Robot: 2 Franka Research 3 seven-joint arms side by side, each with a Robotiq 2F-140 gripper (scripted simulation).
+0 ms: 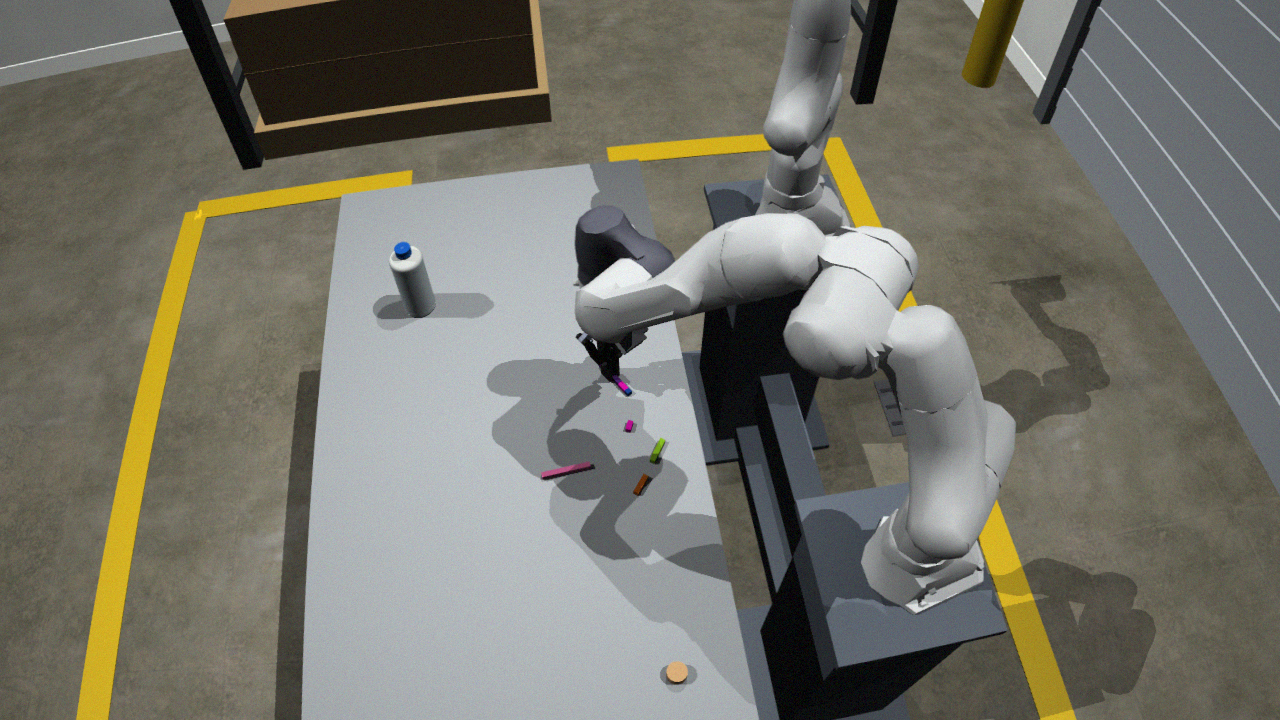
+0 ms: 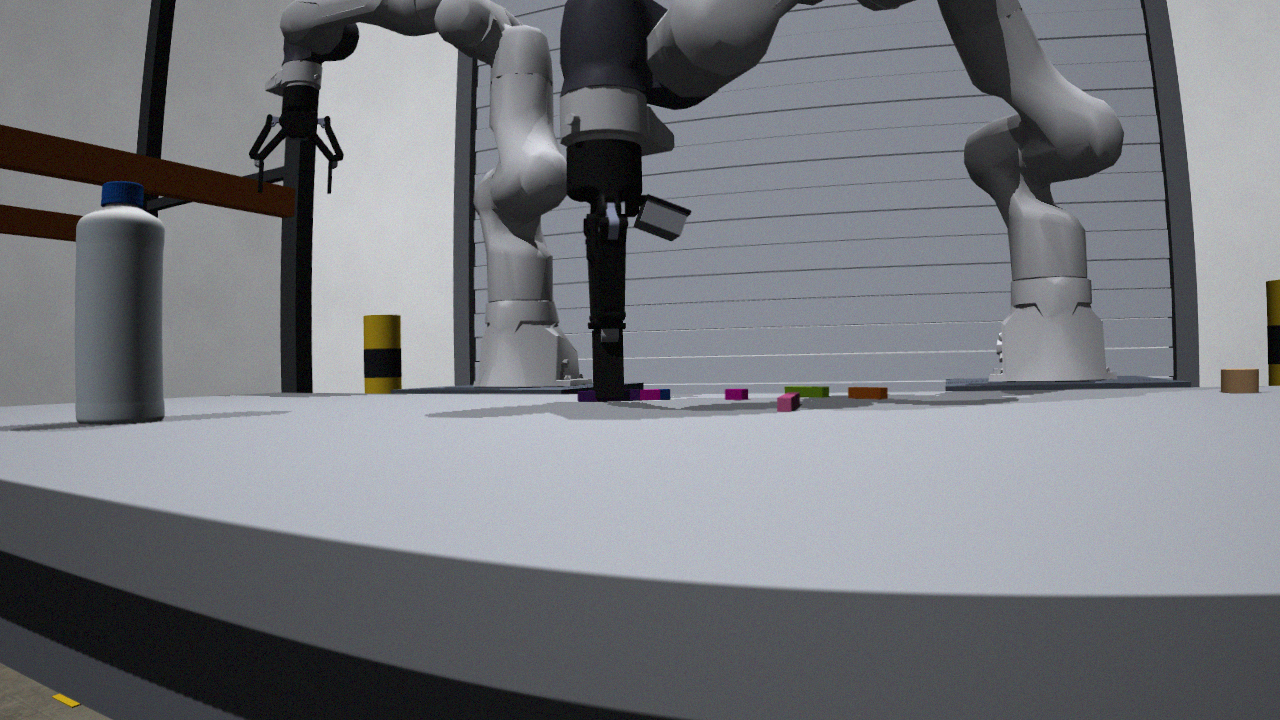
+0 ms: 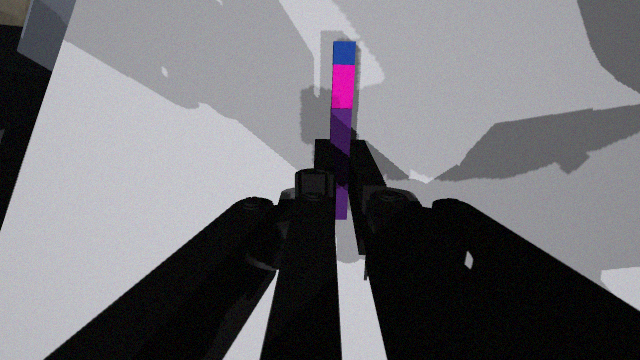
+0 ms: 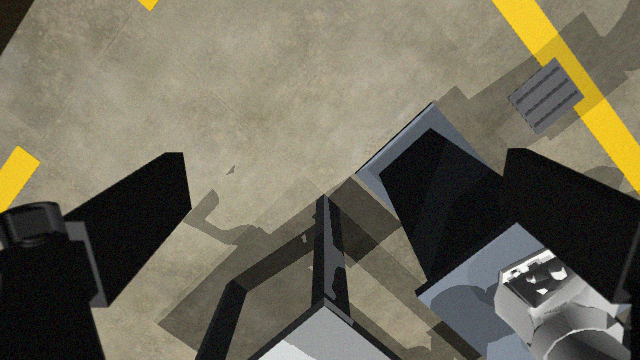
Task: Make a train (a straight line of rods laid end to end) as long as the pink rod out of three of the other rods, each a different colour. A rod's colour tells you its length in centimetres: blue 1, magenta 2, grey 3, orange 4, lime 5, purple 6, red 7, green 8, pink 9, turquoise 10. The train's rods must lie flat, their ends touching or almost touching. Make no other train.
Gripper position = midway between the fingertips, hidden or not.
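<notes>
The left gripper (image 2: 608, 396) appears again in image 1 (image 1: 610, 374) and in image 3 (image 3: 338, 164), while the right gripper (image 2: 294, 191) is visible in image 4 (image 4: 344, 179) as well. A purple rod (image 3: 340, 119) and a magenta rod (image 3: 343, 75) are part of the scene too, though the purple rod is out of frame in image 4.
</notes>
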